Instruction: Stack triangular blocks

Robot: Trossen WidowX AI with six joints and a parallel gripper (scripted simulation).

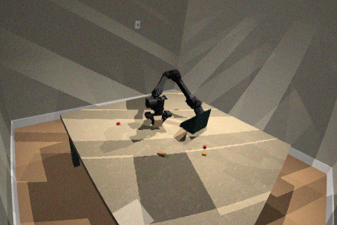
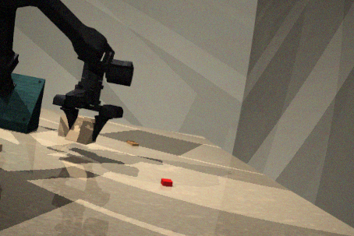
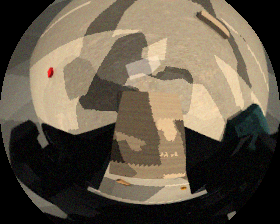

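Now: the tan triangular block 1 cm to the left of my gripper tip and 1 cm above it. Also, from my gripper tip: flat tan piece (24 cm to the left, 12 cm ahead, 3 cm below); then red piece (23 cm ahead, 16 cm to the right, 3 cm below); then red bit (33 cm to the left, 16 cm behind, 3 cm below).
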